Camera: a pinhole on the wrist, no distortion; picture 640 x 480 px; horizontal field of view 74.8 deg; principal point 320.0 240.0 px. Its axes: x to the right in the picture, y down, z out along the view. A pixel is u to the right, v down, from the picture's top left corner.
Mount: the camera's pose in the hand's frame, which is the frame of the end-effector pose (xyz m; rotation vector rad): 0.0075 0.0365 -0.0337 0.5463 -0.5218 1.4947
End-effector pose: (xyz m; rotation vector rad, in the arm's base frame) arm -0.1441 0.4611 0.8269 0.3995 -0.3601 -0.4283
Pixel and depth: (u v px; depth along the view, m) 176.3 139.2 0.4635
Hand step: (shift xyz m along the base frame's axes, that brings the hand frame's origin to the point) -0.1127 -0.4399 0.0546
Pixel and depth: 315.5 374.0 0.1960
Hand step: -0.1229 -0.0842 0.0491
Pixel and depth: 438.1 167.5 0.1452
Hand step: -0.0213 -0.0665 0.0881
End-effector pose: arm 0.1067 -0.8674 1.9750 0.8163 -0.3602 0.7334
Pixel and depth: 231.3 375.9 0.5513
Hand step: 0.1633 -0.5075 -0.0962
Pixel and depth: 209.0 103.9 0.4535
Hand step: 0.3517 -0.2705 0.0603
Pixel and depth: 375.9 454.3 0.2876
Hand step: -0.0174 -0.2794 0.0034
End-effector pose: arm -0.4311 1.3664 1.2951 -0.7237 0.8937 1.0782
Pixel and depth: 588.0 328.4 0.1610
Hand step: 0.0205 0.1281 0.0924
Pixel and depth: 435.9 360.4 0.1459
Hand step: 0.0427 0.0684 0.0792
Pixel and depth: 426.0 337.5 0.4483
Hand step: 0.2282 0.2406 0.2707
